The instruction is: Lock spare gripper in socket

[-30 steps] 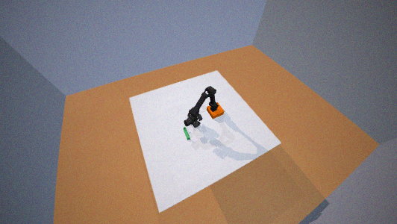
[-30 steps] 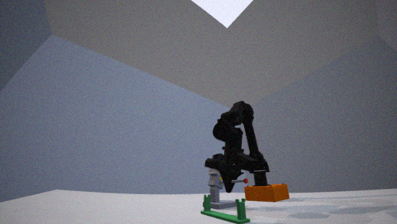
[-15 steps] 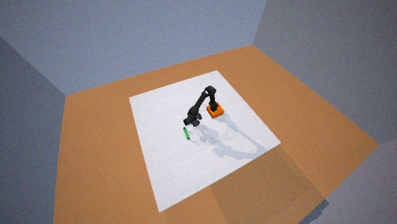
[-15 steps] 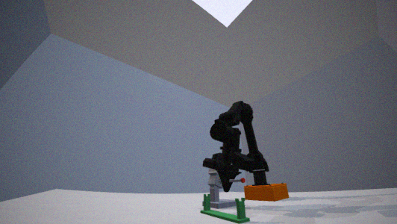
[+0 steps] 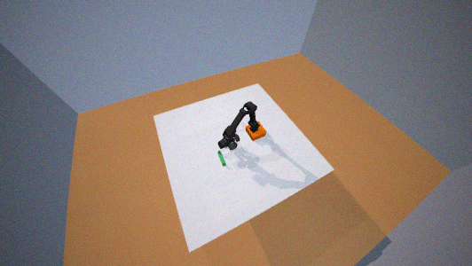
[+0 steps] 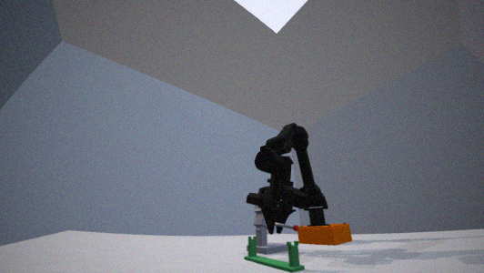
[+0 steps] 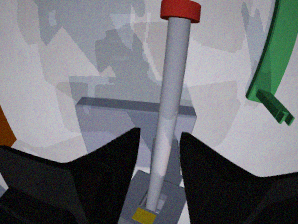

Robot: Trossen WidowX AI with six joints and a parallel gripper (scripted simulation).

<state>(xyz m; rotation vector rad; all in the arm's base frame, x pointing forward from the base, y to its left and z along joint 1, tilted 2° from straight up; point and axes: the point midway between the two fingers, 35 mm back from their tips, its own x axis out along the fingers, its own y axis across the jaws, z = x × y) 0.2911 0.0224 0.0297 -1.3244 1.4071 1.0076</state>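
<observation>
Now: the grey mount 20 mm behind my gripper tip and 40 mm to the right of it. From my gripper tip the other things lie so: spare gripper: 20 mm behind, 40 mm to the right, 80 mm above; green cradle: 110 mm ahead, 70 mm to the left, 20 mm below.
</observation>
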